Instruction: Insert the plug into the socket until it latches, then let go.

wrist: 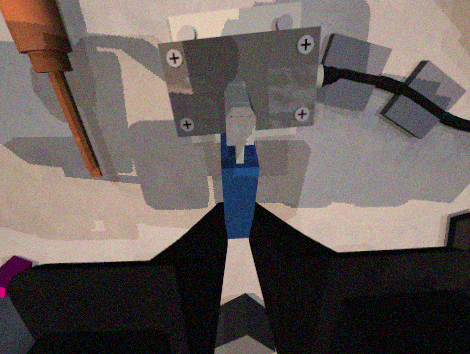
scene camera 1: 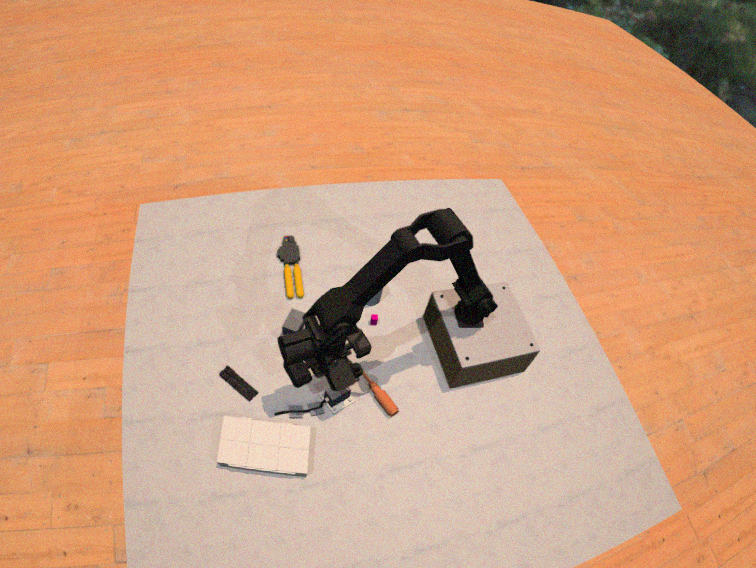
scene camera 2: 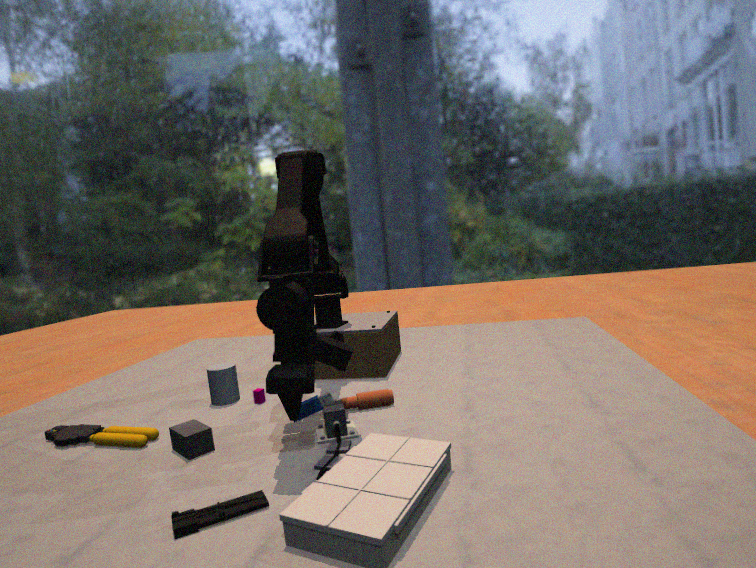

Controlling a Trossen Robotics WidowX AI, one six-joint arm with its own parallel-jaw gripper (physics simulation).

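Pixels of known places: gripper, fingertip midpoint: (wrist: 236, 209) (scene camera 2: 293, 418); arm's base, link origin: (scene camera 1: 468, 316) (scene camera 2: 330, 325).
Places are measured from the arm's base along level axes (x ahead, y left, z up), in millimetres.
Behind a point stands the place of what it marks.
Observation:
The plug (scene camera 2: 311, 406) @[x 334, y 134, z -56 mm] (wrist: 240, 200) @[x 332, y 127, z -49 mm] has a blue body and a grey nose with a latch tab. My gripper (scene camera 2: 295, 417) @[x 341, y 106, z -74 mm] (wrist: 236, 209) @[x 341, y 106, z -74 mm] is shut on the blue body. The socket (scene camera 1: 336, 398) @[x 319, y 181, z -63 mm] (scene camera 2: 334, 420) @[x 337, y 172, z -74 mm] (wrist: 210, 70) @[x 303, y 160, z -60 mm] is a grey box with screws at its corners, on a pale base plate, with a black cable at one side. In the wrist view the plug's nose overlaps the near middle of the socket's upper face. Whether it is above the box or in its opening cannot be told; the opening is hidden. The arm hides the plug in scene camera 1.
An orange screwdriver (scene camera 1: 383, 398) @[x 212, y 174, z -78 mm] (scene camera 2: 371, 400) @[x 219, y 181, z -87 mm] (wrist: 37, 25) @[x 233, y 143, z -83 mm] lies close beside the socket. A white-topped block (scene camera 1: 265, 444) @[x 473, y 292, z -69 mm] (scene camera 2: 360, 503) @[x 531, y 298, z -70 mm], black bar (scene camera 1: 238, 383) @[x 544, y 134, z -95 mm] (scene camera 2: 220, 513) @[x 553, y 142, z -92 mm], dark cube (scene camera 2: 191, 439) @[x 434, y -9, z -76 mm], grey cylinder (scene camera 2: 223, 385) @[x 236, y -116, z -65 mm], magenta cube (scene camera 1: 374, 319) @[x 214, y -47, z -80 mm] (scene camera 2: 259, 395) @[x 219, y -48, z -88 mm] and yellow-handled pliers (scene camera 1: 293, 277) @[x 415, y -183, z -89 mm] (scene camera 2: 119, 436) @[x 435, y -162, z -86 mm] lie around.

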